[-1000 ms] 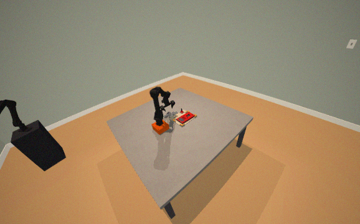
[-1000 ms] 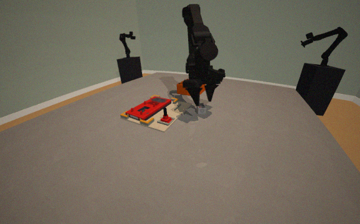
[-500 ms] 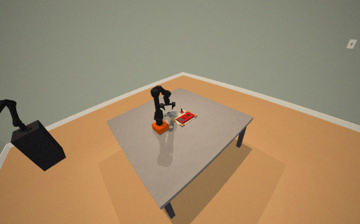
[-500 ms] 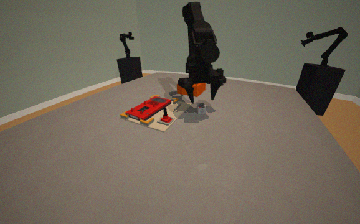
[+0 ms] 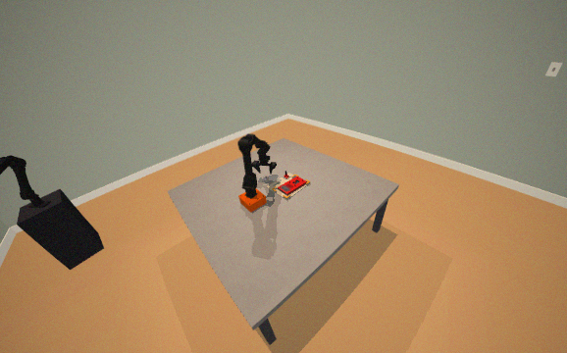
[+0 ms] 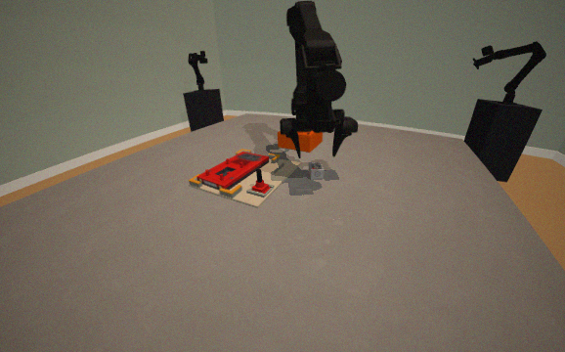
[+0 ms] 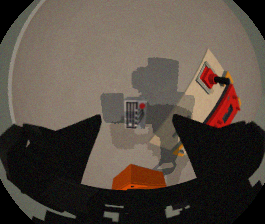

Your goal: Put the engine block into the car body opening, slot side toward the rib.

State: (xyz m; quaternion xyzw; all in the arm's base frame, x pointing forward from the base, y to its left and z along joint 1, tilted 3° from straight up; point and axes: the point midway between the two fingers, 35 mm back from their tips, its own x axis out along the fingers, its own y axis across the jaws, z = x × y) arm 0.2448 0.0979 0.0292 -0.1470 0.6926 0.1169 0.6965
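Now: the grey engine block 10 mm behind my gripper tip and 50 mm below it. From my gripper tip the other things lie so: black upright piece: 110 mm ahead, 120 mm to the right, 30 mm below.
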